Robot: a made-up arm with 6 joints. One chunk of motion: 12 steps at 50 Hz.
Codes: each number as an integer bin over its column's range. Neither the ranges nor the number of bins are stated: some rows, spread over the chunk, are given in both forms.
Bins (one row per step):
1: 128 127 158 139 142 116
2: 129 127 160 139 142 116
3: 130 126 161 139 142 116
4: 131 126 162 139 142 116
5: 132 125 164 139 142 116
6: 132 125 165 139 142 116
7: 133 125 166 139 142 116
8: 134 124 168 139 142 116
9: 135 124 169 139 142 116
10: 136 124 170 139 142 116
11: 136 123 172 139 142 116
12: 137 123 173 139 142 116
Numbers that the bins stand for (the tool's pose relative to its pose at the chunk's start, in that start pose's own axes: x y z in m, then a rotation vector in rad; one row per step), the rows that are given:
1: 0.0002 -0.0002 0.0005 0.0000 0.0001 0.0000
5: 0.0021 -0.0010 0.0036 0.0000 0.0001 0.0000
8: 0.0031 -0.0014 0.0056 0.0000 0.0001 0.0000
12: 0.0045 -0.0018 0.0082 0.0000 0.0001 0.0000
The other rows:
2: 0.0007 -0.0002 0.0016 0.0000 0.0001 0.0000
3: 0.0012 -0.0006 0.0021 0.0000 0.0001 0.0000
4: 0.0016 -0.0006 0.0026 0.0000 0.0001 0.0000
6: 0.0021 -0.0010 0.0041 0.0000 0.0001 0.0000
7: 0.0026 -0.0010 0.0046 0.0000 0.0001 0.0000
9: 0.0035 -0.0014 0.0062 0.0000 0.0001 0.0000
10: 0.0040 -0.0014 0.0067 0.0000 0.0001 0.0000
11: 0.0040 -0.0018 0.0077 0.0000 0.0001 0.0000

